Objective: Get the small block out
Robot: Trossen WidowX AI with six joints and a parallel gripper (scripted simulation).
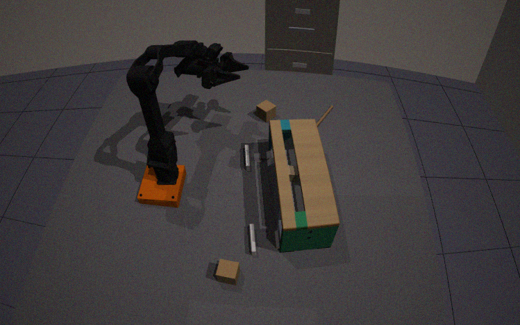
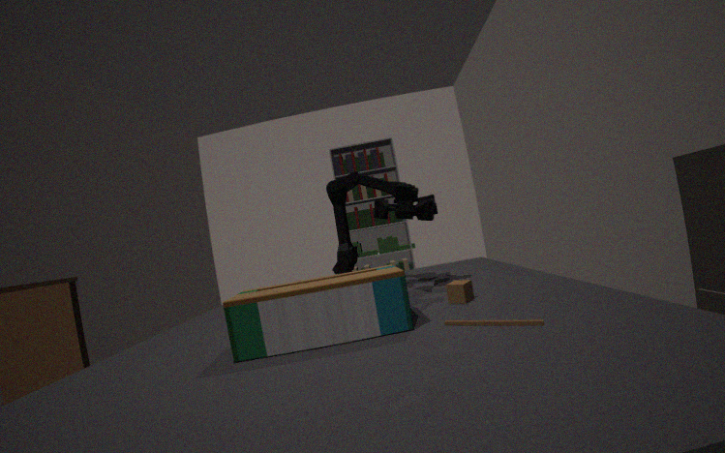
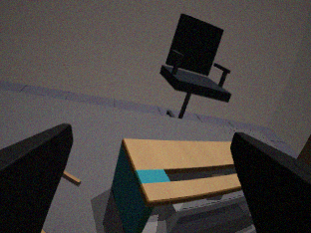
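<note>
Now: gripper tip 250 mm to the left of the box, 210 mm above it and 120 mm short of it. The rest, counted from my gripper tip: thin wooden stick: 270 mm below, 270 mm ahead, 100 mm to the left.
</note>
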